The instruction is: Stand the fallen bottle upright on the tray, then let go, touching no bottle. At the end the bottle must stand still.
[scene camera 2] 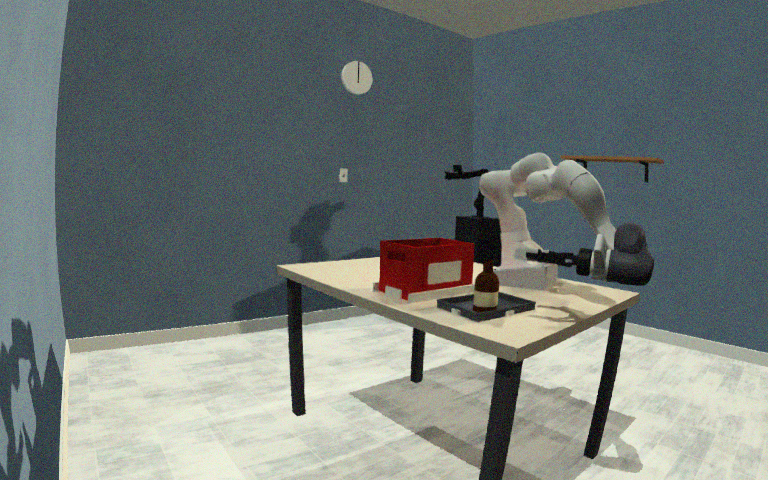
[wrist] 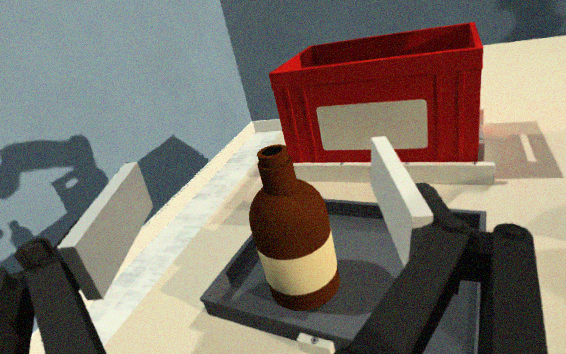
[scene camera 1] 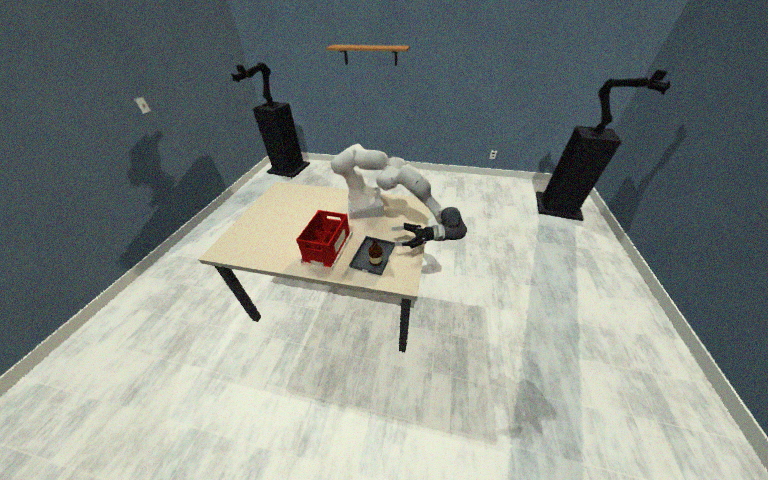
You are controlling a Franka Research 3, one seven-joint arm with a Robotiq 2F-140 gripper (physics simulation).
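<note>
The brown bottle [scene camera 1: 374,253] [scene camera 2: 486,287] [wrist: 294,225] with a cream label stands upright on the dark grey tray [scene camera 1: 361,252] [scene camera 2: 517,306] [wrist: 360,234], near one edge of it. My gripper [scene camera 1: 397,236] [scene camera 2: 527,255] [wrist: 255,173] is wide open with nothing between its fingers. It is held level beside the tray, above the table and back from the bottle. In the wrist view the bottle shows beyond and between the two pale finger pads, apart from both.
A red crate [scene camera 1: 314,251] [scene camera 2: 421,266] [wrist: 375,85] stands beside the tray on the table [scene camera 1: 266,226] [scene camera 2: 339,278], with a pale strip [wrist: 440,172] along its base. Small pale blocks sit at the tray's edge. Two black pedestals [scene camera 1: 278,135] [scene camera 1: 580,169] with black arms stand behind on the floor.
</note>
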